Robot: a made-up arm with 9 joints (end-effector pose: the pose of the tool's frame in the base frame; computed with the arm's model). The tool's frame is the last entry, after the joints. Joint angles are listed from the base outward.
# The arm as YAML. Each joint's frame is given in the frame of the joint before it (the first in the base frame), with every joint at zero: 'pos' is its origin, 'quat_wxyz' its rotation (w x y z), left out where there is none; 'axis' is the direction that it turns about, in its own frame. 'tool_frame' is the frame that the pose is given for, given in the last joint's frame.
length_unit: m
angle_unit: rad
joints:
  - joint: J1
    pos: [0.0, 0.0, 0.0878]
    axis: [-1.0, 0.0, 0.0]
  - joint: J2
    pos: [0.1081, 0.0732, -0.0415]
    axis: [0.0, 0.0, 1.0]
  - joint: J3
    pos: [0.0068, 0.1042, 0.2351]
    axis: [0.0, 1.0, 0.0]
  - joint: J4
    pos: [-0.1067, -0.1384, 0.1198]
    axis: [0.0, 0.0, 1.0]
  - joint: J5
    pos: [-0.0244, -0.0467, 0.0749]
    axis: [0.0, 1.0, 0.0]
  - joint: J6
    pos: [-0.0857, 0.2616, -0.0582]
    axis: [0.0, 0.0, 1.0]
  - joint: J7
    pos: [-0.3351, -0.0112, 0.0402]
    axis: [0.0, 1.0, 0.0]
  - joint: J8
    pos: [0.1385, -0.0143, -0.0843]
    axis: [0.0, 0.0, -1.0]
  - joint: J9
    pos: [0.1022, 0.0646, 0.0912]
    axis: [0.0, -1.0, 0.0]
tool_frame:
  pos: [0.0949, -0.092, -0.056]
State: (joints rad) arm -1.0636 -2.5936 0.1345 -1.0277 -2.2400 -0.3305 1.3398 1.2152 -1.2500
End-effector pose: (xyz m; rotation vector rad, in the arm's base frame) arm -0.3010 0.0141 0.2445 0.2511 0.3436 2.3155
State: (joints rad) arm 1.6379 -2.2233 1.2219 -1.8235 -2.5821 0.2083 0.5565 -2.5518 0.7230
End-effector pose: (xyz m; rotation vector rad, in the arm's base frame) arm -0.2173 0.0981 -0.2713 -0.3428 0.6481 -0.7661
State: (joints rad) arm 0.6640 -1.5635 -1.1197 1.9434 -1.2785 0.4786 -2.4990 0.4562 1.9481
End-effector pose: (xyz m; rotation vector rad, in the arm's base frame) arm -0.0694 -0.1350 0.3786 -2.6260 1.0033 0.0906
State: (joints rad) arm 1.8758 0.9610 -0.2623 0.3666 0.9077 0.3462 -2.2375 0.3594 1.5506
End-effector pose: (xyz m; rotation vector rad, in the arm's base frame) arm -0.0122 0.9374 0.2917 0.6129 -1.2030 1.0191
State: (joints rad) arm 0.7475 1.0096 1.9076 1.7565 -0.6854 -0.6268 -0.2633 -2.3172 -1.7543
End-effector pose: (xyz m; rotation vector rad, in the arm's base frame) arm 0.4043 0.4359 0.4639 -0.0627 -1.1483 -2.8511
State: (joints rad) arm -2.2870 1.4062 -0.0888 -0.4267 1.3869 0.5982 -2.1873 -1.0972 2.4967
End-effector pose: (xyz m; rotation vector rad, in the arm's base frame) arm 0.1481 -0.5704 -0.6420 -0.1949 0.4475 1.2013
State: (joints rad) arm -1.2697 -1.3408 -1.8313 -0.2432 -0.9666 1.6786 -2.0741 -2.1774 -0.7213
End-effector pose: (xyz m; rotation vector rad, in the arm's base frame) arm 0.0346 0.1654 0.1286 2.4261 0.0257 -0.5873
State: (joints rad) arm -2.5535 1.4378 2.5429 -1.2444 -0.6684 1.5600 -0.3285 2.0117 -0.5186
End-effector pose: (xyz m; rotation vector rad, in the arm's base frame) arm 0.2620 -0.2869 0.1274 0.5383 0.1109 0.2172
